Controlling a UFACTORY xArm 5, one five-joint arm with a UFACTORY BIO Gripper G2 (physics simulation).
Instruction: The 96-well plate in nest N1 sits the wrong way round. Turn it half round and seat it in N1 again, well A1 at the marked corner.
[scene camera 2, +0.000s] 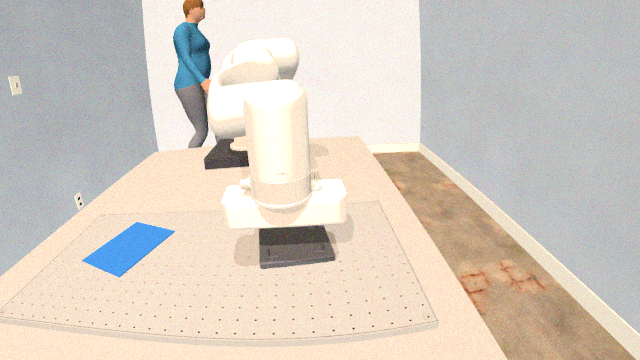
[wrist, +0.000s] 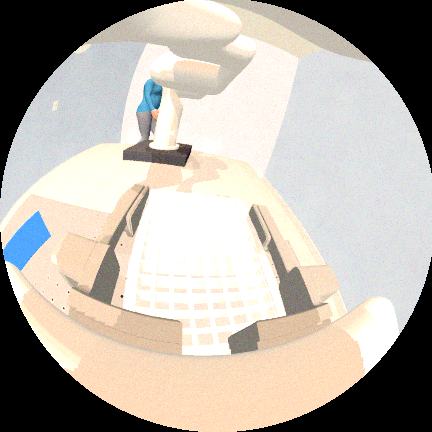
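The 96-well plate (wrist: 207, 280) is a pale, washed-out grid of wells between the two fingers in the wrist view. In scene camera 2 it does not show behind the white gripper body. My gripper (scene camera 2: 286, 212) (wrist: 199, 220) is shut on the plate, with one finger along each long side. The black nest N1 (scene camera 2: 297, 254) shows below and in front of the gripper body, its front part uncovered. Its rear part is in shadow or hidden. Plate height over the nest, well A1 and the marked corner cannot be made out.
A blue rectangle (scene camera 2: 129, 249) (wrist: 27, 241) lies on the perforated board (scene camera 2: 215, 305), left of the nest. The robot's dark base block (scene camera 2: 226, 155) (wrist: 156, 154) stands at the far end of the table. A person (scene camera 2: 192, 60) (wrist: 149, 100) in a blue top stands behind the table.
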